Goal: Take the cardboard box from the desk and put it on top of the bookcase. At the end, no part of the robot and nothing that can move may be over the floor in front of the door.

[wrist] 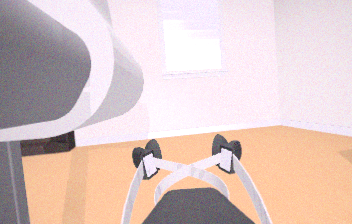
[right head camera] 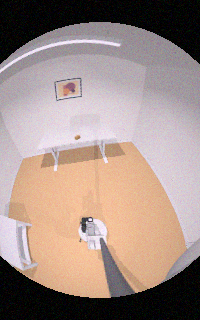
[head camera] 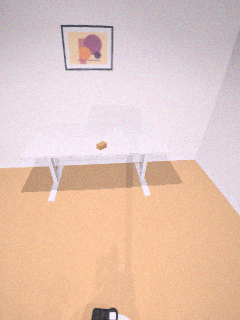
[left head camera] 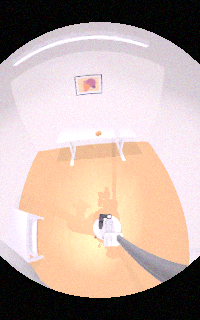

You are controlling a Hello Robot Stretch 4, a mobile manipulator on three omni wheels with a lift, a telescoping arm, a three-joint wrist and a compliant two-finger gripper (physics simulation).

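Frame: origin at the robot's base, x ahead, y left, z up, level; metres.
Seen in the pictures: gripper, between the fingertips: (wrist: pixel 186 149) (right head camera: pixel 83 242) (left head camera: pixel 98 238).
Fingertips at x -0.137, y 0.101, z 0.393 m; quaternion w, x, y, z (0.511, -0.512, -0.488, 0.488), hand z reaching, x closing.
A point is followed by its place in that frame.
The small brown cardboard box (head camera: pixel 101 145) {x 1.395, y 0.183, z 0.740 m} (left head camera: pixel 98 133) {x 1.398, y 0.175, z 0.727 m} (right head camera: pixel 77 137) {x 1.396, y 0.172, z 0.724 m} lies on top of the white desk (head camera: pixel 45 149) {x 1.355, y 0.762, z 0.692 m} (left head camera: pixel 67 136) {x 1.386, y 0.763, z 0.693 m} (right head camera: pixel 50 143) {x 1.333, y 0.689, z 0.692 m}, which stands against the wall below a picture. My gripper (wrist: pixel 186 149) {x -0.137, y 0.101, z 0.393 m} is open in the wrist view, with its two dark fingertips wide apart and no thing between them. The gripper is far from the box, back over my base. The bookcase and the door cannot be made out for certain in these views.
A white piece of furniture with legs (left head camera: pixel 31 235) {x -0.492, y 1.288, z 0.122 m} (right head camera: pixel 20 245) {x -0.573, y 1.353, z 0.122 m} stands to the left of my base. A dark low object (wrist: pixel 49 145) {x -2.204, y -1.271, z 0.065 m} stands by the wall in the wrist view, near a window (wrist: pixel 192 42) {x -2.745, y 0.432, z 1.190 m}. A framed picture (head camera: pixel 90 47) {x 2.054, y 0.368, z 1.600 m} hangs above the desk.
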